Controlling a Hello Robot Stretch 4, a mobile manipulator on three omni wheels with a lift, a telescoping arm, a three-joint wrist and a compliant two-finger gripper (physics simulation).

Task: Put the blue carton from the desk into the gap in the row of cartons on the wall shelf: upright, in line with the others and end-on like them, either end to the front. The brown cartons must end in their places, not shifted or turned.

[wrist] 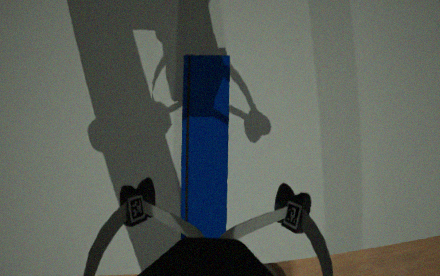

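The blue carton point(205, 170) shows as a long, narrow blue face in the middle of the wrist view, its length running up and down the picture. A thin dark line runs along its left side, and shadow covers its far part. Its near end is hidden behind the gripper body. My gripper point(216, 196) is open, with one fingertip to the left of the carton and one to the right, both apart from it in the picture. How far the fingertips are from it in depth, I cannot tell. The wall shelf, the gap and the brown cartons do not show in this view.
A pale grey surface point(285, 70) lies behind the carton, with shadows of the arm and gripper across it and a darker band at the right. A wood-coloured surface point(400, 257) shows past its slanted edge at the bottom right.
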